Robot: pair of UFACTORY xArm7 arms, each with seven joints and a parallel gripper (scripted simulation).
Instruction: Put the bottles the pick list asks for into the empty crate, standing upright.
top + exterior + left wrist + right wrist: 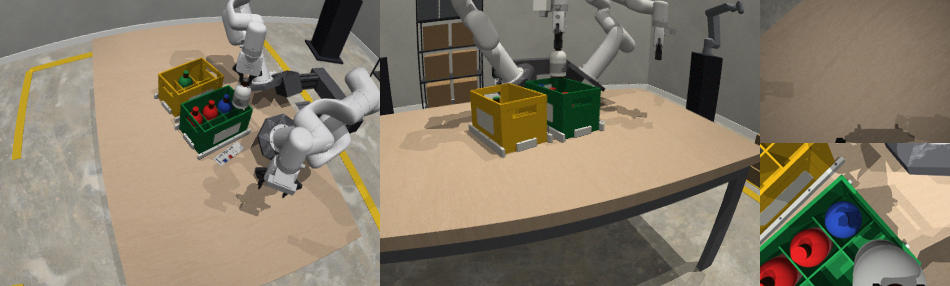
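Observation:
My right hand is 7 cm above the white bottle. The rest, counted from my right hand: green crate: 25 cm below, 10 cm ahead; then pick list: 34 cm below, 14 cm to the left, 4 cm ahead; then blue bottle: 25 cm below, 7 cm to the right, 4 cm ahead.

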